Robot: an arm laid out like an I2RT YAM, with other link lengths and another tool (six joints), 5 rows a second.
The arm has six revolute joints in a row. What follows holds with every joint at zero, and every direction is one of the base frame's.
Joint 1 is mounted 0.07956 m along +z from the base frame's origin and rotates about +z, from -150.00 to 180.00 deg.
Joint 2 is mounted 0.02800 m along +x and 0.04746 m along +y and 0.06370 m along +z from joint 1 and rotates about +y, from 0.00 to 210.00 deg.
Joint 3 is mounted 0.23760 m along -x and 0.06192 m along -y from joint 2 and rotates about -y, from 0.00 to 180.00 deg.
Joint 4 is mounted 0.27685 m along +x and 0.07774 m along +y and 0.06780 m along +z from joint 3 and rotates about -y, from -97.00 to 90.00 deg.
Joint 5 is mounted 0.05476 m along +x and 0.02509 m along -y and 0.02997 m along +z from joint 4 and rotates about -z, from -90.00 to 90.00 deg.
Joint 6 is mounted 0.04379 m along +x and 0.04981 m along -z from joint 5 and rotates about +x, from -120.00 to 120.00 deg.
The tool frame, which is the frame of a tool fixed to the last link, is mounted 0.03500 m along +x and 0.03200 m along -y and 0.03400 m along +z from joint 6; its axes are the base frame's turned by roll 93.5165, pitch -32.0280 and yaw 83.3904 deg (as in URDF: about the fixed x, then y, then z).
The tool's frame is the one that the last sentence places.
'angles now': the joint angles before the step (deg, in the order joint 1, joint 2, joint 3, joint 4, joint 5, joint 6). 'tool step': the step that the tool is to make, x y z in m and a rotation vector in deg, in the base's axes. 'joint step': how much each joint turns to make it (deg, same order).
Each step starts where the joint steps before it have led.
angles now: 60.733, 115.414, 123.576, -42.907, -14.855, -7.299
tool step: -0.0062, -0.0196, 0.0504, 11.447, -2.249, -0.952
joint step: -0.445, -6.342, -3.001, 8.696, -1.320, 3.595
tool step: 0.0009, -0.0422, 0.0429, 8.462, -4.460, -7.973
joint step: -1.400, -8.688, -6.298, 7.736, 6.128, 2.470
